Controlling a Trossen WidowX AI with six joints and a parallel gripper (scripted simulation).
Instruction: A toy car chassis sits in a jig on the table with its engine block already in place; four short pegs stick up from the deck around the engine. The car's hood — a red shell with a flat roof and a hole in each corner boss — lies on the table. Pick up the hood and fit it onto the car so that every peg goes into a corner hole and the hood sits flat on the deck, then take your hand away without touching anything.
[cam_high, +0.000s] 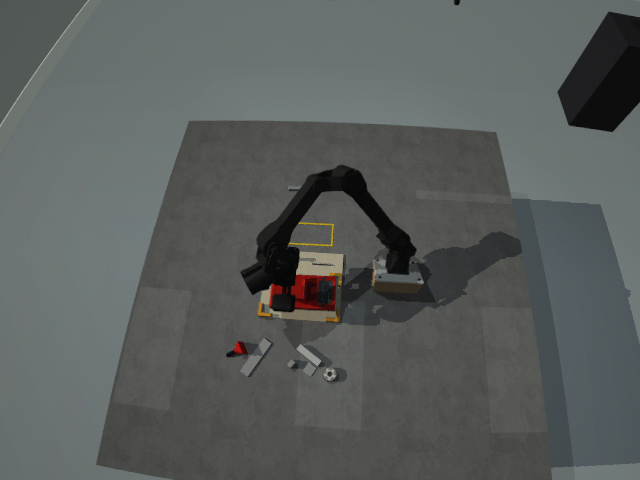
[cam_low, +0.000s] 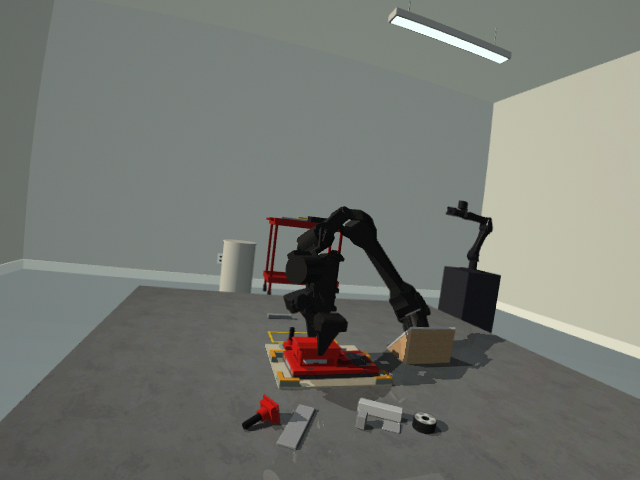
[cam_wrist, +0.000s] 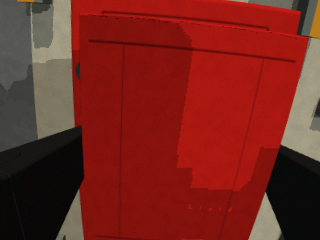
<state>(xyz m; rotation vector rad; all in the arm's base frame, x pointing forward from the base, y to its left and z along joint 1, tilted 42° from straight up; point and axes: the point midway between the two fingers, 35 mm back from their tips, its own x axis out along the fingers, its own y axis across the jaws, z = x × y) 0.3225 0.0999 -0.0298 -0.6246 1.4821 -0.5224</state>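
My gripper tip is now 1 cm to the right of the grey engine block and 3 cm above it. Also, from my gripper tip: red hood: 1 cm above.
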